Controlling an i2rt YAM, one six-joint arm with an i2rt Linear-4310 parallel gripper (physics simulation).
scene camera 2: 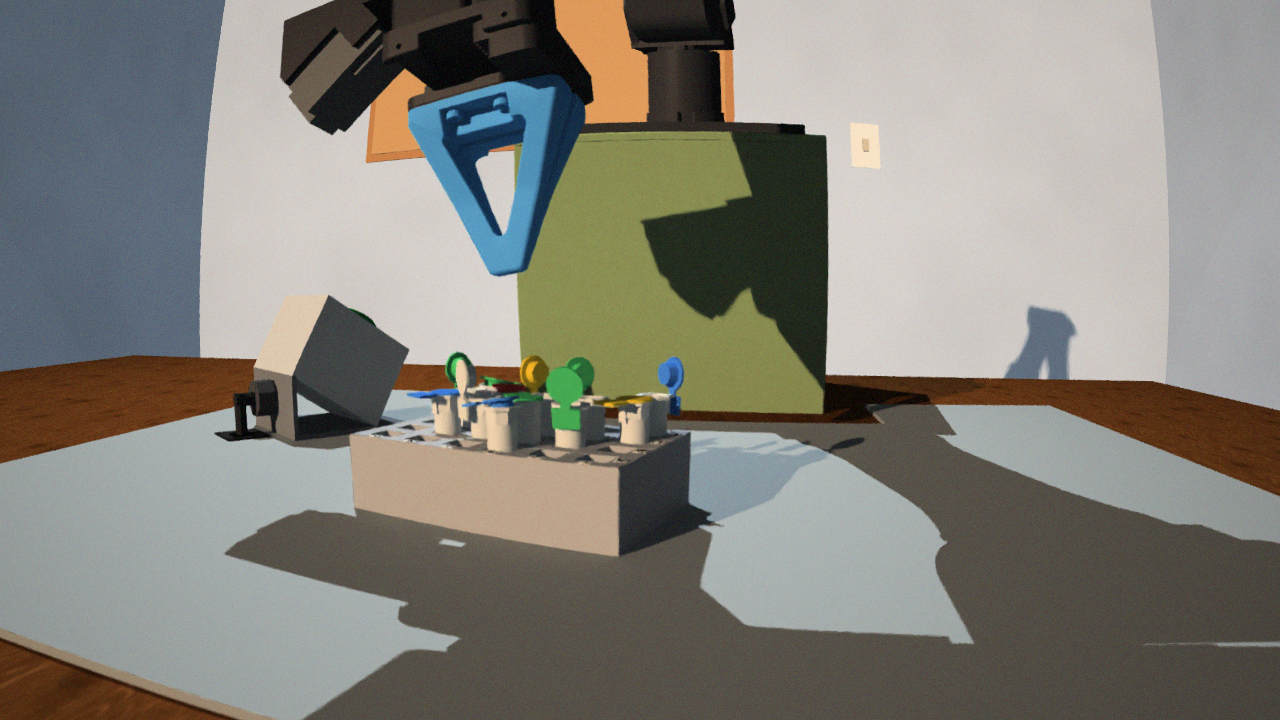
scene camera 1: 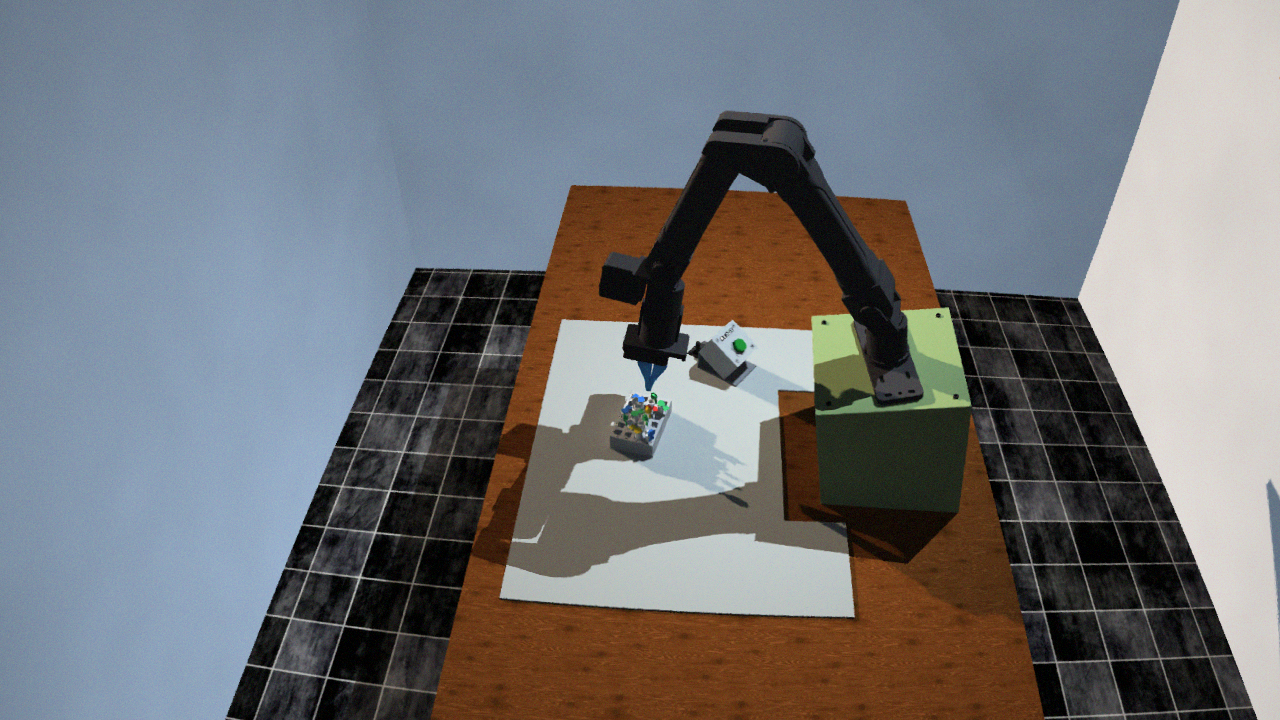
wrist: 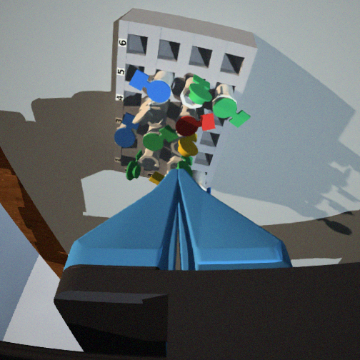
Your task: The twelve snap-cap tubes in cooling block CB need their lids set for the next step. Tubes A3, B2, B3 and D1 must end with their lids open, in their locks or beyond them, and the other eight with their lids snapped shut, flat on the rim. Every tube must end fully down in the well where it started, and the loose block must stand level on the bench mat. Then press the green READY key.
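Frame: origin at the arm's base, x ahead, y left, z up, level; millimetres.
Seen in the pictures: gripper, fingertip midpoint: (scene camera 2: 508, 273) (scene camera 1: 648, 389); arm's base, link origin: (scene camera 2: 685, 133) (scene camera 1: 886, 357).
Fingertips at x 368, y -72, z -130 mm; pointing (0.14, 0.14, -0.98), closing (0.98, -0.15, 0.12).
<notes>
Pixels of each thing's top centre, then the offset from my fingertips to it. "spot": a spot on its surface instead. Level surfaces: height alone.
- grey cooling block, top centre: (scene camera 2: 517, 434) (scene camera 1: 641, 417) dx +12, dy +6, dz -61 mm
- bench mat, surface height: dz -91 mm
- green lid, top centre: (scene camera 2: 564, 366) dx +40, dy +28, dz -32 mm
- yellow lid, top centre: (scene camera 2: 537, 361) dx +2, dy +12, dz -34 mm
- READY key's grey box, surface spot: (scene camera 2: 344, 367) (scene camera 1: 714, 359) spot: dx -122, dy -129, dz -51 mm
- small black fitting, surface spot: (scene camera 2: 241, 411) spot: dx -93, dy -192, dz -76 mm
- brown table, surface height: dz -94 mm
The grey cooling block (scene camera 1: 630, 445) (scene camera 2: 483, 492) (wrist: 185, 25) stands on the bench mat (scene camera 1: 671, 586) (scene camera 2: 134, 537), with several tubes in its wells. In scene camera 2, a green lid (scene camera 2: 564, 385), a yellow lid (scene camera 2: 534, 370) and a blue lid (scene camera 2: 670, 372) stand upright; another blue lid (scene camera 2: 431, 394) lies about flat. In the wrist view, a blue lid (wrist: 158, 91), a red lid (wrist: 187, 125) and a dark blue lid (wrist: 125, 136) show. My gripper (scene camera 1: 648, 388) (scene camera 2: 508, 271) (wrist: 177, 180) is shut and empty, above the lids; it hides part of row 1. The green READY key (scene camera 1: 739, 345) is on a tilted box.
The READY key's grey box (scene camera 1: 716, 356) (scene camera 2: 344, 367) stands on the mat near the block, with a small black fitting (scene camera 2: 241, 411) at its side. The green pedestal (scene camera 1: 890, 456) (scene camera 2: 671, 268) carries the arm's base at the mat's edge. The brown table (scene camera 1: 733, 667) surrounds the mat.
</notes>
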